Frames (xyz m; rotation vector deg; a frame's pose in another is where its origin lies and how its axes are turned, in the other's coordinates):
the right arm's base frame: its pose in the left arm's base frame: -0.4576 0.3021 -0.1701 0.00 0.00 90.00
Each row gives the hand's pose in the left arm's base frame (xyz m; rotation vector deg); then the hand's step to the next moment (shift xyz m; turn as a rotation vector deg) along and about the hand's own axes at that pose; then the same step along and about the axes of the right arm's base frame.
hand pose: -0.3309 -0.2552 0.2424 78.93 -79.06 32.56
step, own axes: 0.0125 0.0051 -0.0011 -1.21 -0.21 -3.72
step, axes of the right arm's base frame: -0.0031 0.0016 0.0131 3.74 -1.17 0.09
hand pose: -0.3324 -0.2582 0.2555 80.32 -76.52 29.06
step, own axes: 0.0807 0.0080 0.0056 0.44 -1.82 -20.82
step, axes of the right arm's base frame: -0.0381 -0.0133 0.0706 17.66 -9.13 6.45
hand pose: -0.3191 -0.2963 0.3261 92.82 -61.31 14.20
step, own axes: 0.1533 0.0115 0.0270 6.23 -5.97 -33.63
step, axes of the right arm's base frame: -0.1004 -0.0685 0.0979 25.63 -20.13 11.98
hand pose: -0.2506 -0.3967 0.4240 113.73 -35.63 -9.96
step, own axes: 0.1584 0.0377 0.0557 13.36 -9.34 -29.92
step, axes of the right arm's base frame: -0.1361 -0.1015 0.0279 20.38 -26.02 8.28
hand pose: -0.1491 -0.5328 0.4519 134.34 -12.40 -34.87
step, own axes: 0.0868 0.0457 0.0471 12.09 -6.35 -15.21
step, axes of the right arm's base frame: -0.0890 -0.0539 -0.0318 9.89 -17.85 1.20
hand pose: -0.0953 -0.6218 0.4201 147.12 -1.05 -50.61
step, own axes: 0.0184 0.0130 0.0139 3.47 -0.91 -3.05
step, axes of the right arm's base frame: -0.0199 -0.0081 -0.0155 1.50 -4.46 -0.23
